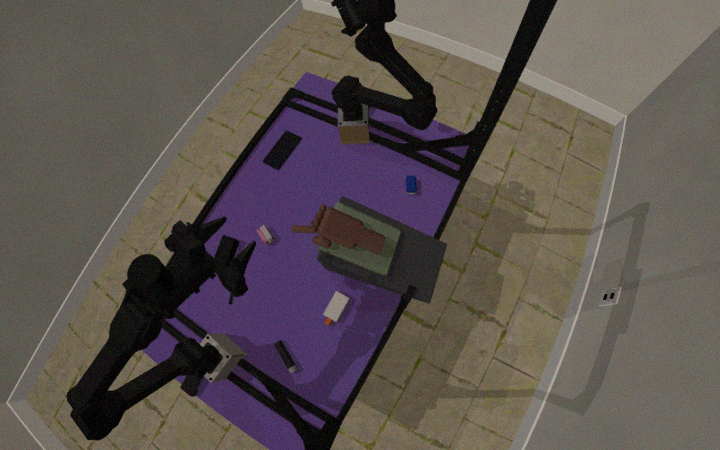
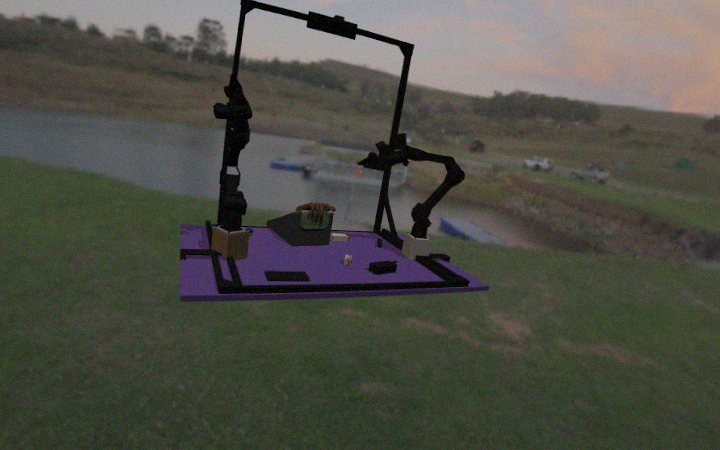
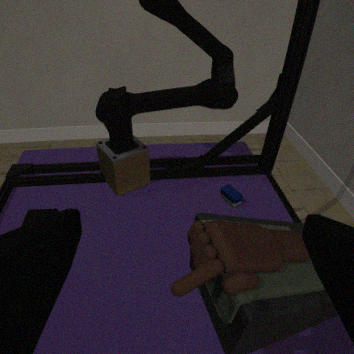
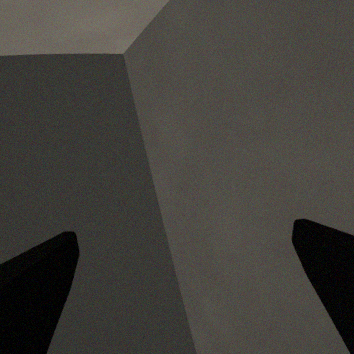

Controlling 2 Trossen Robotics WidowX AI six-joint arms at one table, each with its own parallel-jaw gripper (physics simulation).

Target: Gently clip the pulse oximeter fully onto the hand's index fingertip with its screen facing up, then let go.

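Places are measured from the left arm's base along level axes (x right, y back, z down), in millimetres.
Pixels of known places: left gripper, fingertip midpoint: (image 1: 240,229) (image 2: 360,165) (image 3: 194,223); right gripper, fingertip midpoint: (image 2: 235,80) (image 4: 186,236); left arm's base at its link origin: (image 1: 209,358) (image 2: 418,236); right arm's base at its link origin: (image 1: 352,113) (image 2: 231,228) (image 3: 121,144).
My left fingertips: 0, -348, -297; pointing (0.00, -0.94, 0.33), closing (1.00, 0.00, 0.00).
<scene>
Ahead of a thing's pixels: the offset from my left fingertips to its top centre, as dx, dy, dz.
The pulse oximeter, apparently the small white-and-pink clip @(-140, -31, +371) (image 1: 265,234) (image 2: 347,260), lies on the purple table, apart from the hand; which way its screen faces is too small to tell. The brown hand (image 1: 345,229) (image 2: 316,207) (image 3: 245,245) rests on a green pad on a grey wedge, its index finger (image 1: 303,229) (image 3: 196,278) stretched out past the pad, bare. My left gripper (image 1: 238,231) (image 3: 194,223) is open and empty, high above the table. My right gripper (image 4: 186,236) is open and empty, raised high over its base and facing the walls.
A blue block @(+148, -443, +370) (image 1: 411,184) (image 3: 232,193), a white box with an orange end @(+187, +20, +374) (image 1: 336,306) (image 2: 338,237), a dark cylinder @(+155, +221, +375) (image 1: 284,355), a black slab @(-312, -308, +394) (image 1: 282,150) (image 2: 286,275) and a black box @(-211, +99, +367) (image 2: 382,266) lie around. Black rails and a tall frame (image 1: 509,79) edge the table.
</scene>
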